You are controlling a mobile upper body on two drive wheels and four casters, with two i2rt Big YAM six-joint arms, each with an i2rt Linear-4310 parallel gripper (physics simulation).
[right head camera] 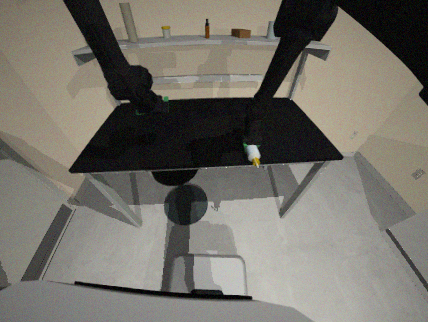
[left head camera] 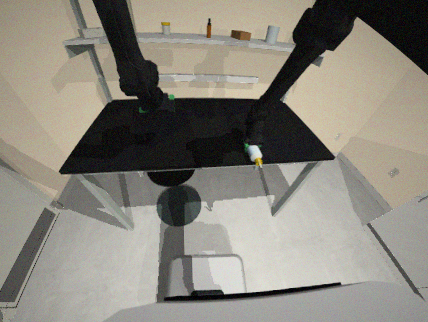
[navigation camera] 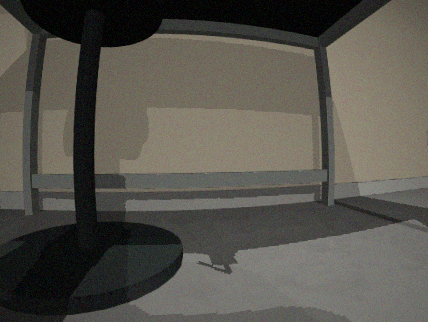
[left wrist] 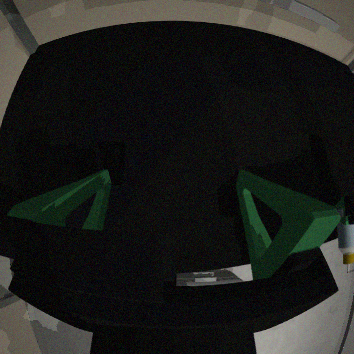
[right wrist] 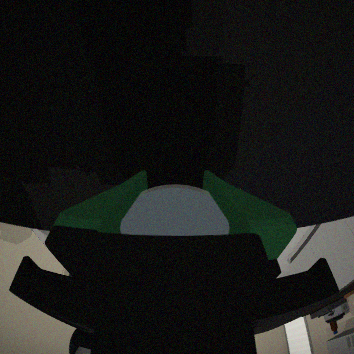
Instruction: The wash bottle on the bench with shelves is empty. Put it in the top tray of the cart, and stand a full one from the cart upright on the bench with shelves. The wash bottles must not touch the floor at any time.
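Places are measured from the left arm's base along level axes (x ahead, y left, z up), in millimetres.
Pixels of known places: left gripper, fingertip midpoint: [right head camera: 158, 109] [left head camera: 161, 107] [left wrist: 173, 176]; right gripper, fingertip midpoint: [right wrist: 174, 177].
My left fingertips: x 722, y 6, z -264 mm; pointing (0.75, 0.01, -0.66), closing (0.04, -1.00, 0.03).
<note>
For each thing: its middle in the pictures, then the offset to it from my left fingertips. "pt": a spot on its surface instead. Level surfaces: height alone.
- white wash bottle at the middle of its body: [left wrist: 349, 240] [right head camera: 252, 154] [left head camera: 255, 154] 173 mm down, 101 mm back, 447 mm right
- black bench top at its surface level: 232 mm down
- bottle's rounded grey end at a spot on its surface: [right wrist: 175, 212] pt 192 mm down, 15 mm back, 446 mm right
- yellow-lidded jar at the middle of its body: [left head camera: 166, 28] [right head camera: 166, 32] 255 mm up, 512 mm ahead, 49 mm left
- amber bottle at the middle of its body: [left head camera: 209, 28] 271 mm up, 451 mm ahead, 205 mm right
- brown box at the middle of its body: [right head camera: 240, 33] [left head camera: 240, 35] 245 mm up, 543 mm ahead, 406 mm right
- pale cylinder at the middle of its body: [right head camera: 273, 30] [left head camera: 272, 34] 270 mm up, 526 mm ahead, 601 mm right
- tall beige cylinder at the middle of its body: [left head camera: 128, 16] [right head camera: 129, 23] 314 mm up, 414 mm ahead, 222 mm left
A white wash bottle [left head camera: 254, 152] [right head camera: 253, 152] [left wrist: 346, 236] with a yellow cap is held tilted by my right gripper [left head camera: 253, 146] [right wrist: 175, 175], which is shut on its body. The cap points toward the front edge of the black bench top [left head camera: 210, 115] [right head camera: 210, 120], and the tip overlaps that edge in both head views. The bottle's rounded grey end [right wrist: 175, 212] shows between the fingers in the right wrist view. Its fill level cannot be told. My left gripper [left head camera: 157, 104] [right head camera: 152, 106] [left wrist: 173, 176] is open and empty over the back left of the bench. The cart does not show.
The wall shelf [left head camera: 200, 39] holds a yellow-lidded jar [left head camera: 166, 28], an amber bottle [left head camera: 209, 30], a brown box [left head camera: 241, 35] and a pale cylinder [left head camera: 272, 34]. A tall beige cylinder [right head camera: 128, 22] stands at its left. A stool with a round base [left head camera: 179, 205] [navigation camera: 145, 280] stands at the bench's front.
</note>
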